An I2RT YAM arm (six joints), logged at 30 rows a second.
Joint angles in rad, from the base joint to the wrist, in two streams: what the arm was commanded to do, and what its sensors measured. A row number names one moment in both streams.
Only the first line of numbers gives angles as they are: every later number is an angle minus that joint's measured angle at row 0.
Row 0, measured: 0.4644, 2.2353, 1.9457, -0.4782, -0.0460, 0.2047
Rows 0 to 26, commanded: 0.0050, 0.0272, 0.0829, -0.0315, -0.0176, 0.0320; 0.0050, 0.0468, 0.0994, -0.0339, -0.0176, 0.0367; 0.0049, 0.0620, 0.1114, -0.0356, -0.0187, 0.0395; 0.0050, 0.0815, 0.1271, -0.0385, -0.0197, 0.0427; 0.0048, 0.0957, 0.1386, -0.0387, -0.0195, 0.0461; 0.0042, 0.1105, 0.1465, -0.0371, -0.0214, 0.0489; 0.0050, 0.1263, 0.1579, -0.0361, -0.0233, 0.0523; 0.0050, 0.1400, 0.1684, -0.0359, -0.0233, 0.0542; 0.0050, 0.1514, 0.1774, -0.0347, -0.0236, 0.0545; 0.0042, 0.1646, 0.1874, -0.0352, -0.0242, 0.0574; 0.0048, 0.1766, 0.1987, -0.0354, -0.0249, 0.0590; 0.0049, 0.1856, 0.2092, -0.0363, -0.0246, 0.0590; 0.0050, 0.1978, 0.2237, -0.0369, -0.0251, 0.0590; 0.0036, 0.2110, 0.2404, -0.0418, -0.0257, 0.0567; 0.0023, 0.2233, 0.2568, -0.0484, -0.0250, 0.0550; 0.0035, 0.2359, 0.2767, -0.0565, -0.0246, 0.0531; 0.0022, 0.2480, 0.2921, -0.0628, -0.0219, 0.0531; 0.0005, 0.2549, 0.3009, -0.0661, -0.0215, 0.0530; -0.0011, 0.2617, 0.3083, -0.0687, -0.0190, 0.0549; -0.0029, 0.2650, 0.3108, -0.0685, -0.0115, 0.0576; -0.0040, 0.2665, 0.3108, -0.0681, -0.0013, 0.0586; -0.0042, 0.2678, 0.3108, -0.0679, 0.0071, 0.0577; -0.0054, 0.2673, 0.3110, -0.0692, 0.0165, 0.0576; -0.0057, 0.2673, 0.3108, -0.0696, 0.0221, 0.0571; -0.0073, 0.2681, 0.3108, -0.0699, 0.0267, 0.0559; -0.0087, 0.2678, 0.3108, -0.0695, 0.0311, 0.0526; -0.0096, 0.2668, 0.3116, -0.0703, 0.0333, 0.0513
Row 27, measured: -0.0045, 0.2826, 0.2712, -0.0427, 0.0054, 0.0461
